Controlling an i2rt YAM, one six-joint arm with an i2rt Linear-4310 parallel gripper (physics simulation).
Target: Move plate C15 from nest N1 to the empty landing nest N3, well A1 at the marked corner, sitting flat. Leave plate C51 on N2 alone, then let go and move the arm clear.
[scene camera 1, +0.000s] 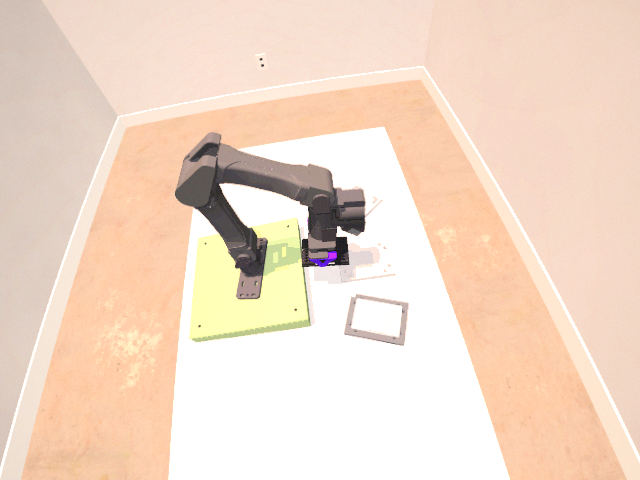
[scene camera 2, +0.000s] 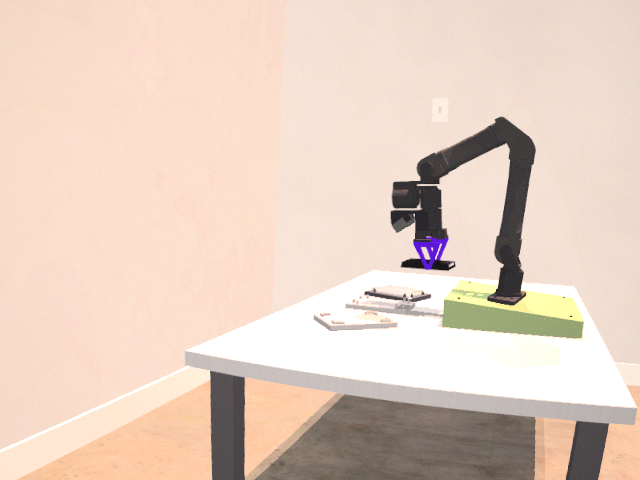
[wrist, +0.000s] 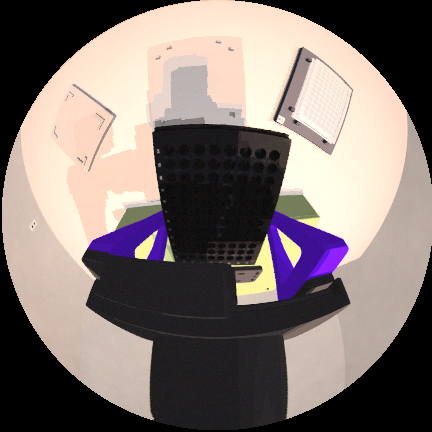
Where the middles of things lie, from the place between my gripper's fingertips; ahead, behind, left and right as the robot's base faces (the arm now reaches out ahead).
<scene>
Now: the black perforated plate [wrist: 218, 184] 10 mm ahead of my hand and 10 mm above it. Round my hand: corner-marked nest [scene camera 2: 369, 319] (90 mm ahead, 250 mm to the left, 110 mm below).
</scene>
